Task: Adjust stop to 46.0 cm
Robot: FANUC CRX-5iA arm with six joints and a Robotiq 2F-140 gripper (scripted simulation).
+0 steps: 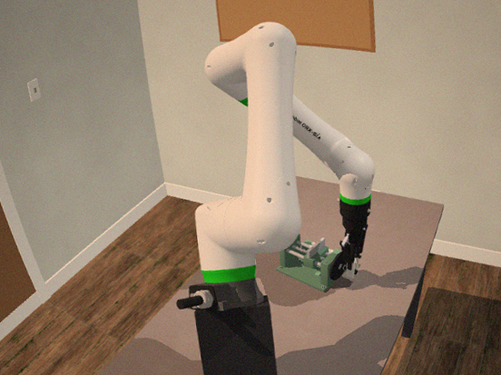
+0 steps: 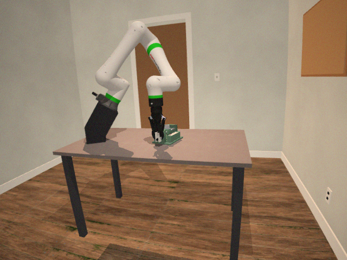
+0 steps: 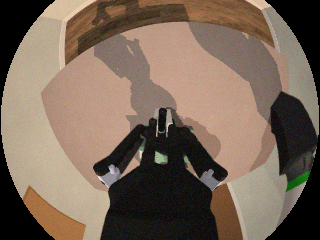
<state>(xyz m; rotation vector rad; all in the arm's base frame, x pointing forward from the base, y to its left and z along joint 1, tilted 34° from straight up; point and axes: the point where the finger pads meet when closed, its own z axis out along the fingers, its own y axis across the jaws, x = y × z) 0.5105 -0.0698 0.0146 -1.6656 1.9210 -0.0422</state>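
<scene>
My hand is 13 cm to the right of the green stop fixture, 2 cm below it and 1 cm past it. The rest, counted from my hand: black handwheel (2 cm to the left, 1 cm below, 1 cm behind).
</scene>
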